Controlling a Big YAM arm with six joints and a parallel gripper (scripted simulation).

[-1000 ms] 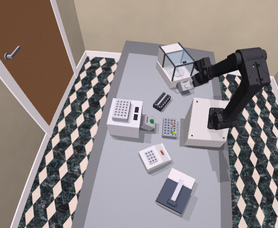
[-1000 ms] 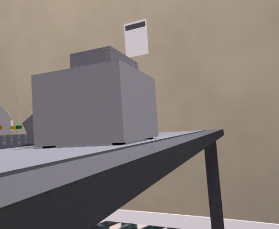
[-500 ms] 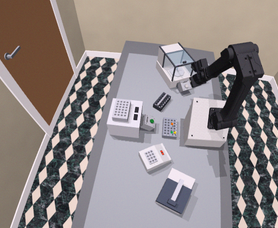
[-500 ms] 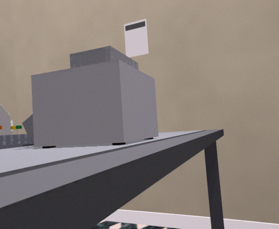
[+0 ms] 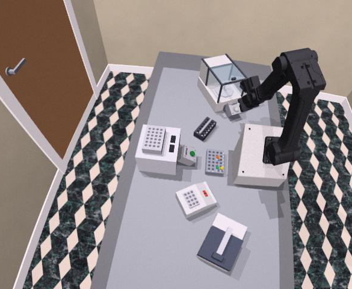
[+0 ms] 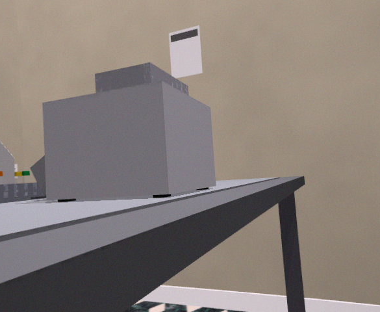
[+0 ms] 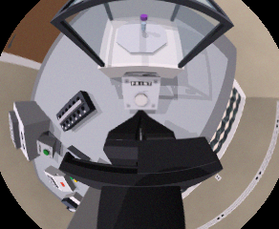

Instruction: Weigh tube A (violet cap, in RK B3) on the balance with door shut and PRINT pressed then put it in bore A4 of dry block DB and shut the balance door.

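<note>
My hand is 1 cm short of the white PRINT key, 2 cm to the left of it and 5 cm above it. From my hand the other things lie so: tube rack RK (14 cm ahead, 28 cm to the left, 10 cm below); then black magnet block MG (18 cm ahead, 9 cm to the left, 10 cm below); then balance door (6 cm ahead, 13 cm to the right, 9 cm above).
</note>
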